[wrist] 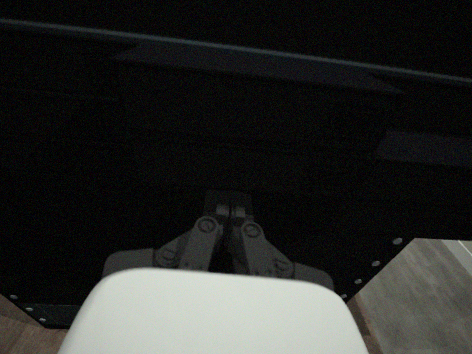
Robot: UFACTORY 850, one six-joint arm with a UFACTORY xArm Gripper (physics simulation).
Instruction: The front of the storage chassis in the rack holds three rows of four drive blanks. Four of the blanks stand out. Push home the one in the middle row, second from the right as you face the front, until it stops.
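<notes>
The chassis front [125, 165] fills most of the wrist view and is almost black, so the rows and single blanks are hard to make out. A wide, faintly lighter face [260, 65] shows near the top middle, like the surface of a blank that stands out. A second lighter face [427, 149] shows lower at the right edge. My gripper [227, 188] is shut and empty, below the wide face in the view, with its tips against the dark front. Whether the tips touch a blank is too dark to tell.
A thin pale edge [225, 46] runs across the top of the view. A rack side strip with round screws [376, 263] slants at the lower right, and similar screws [29, 309] show at the lower left. Grey floor [415, 290] shows beyond at the right.
</notes>
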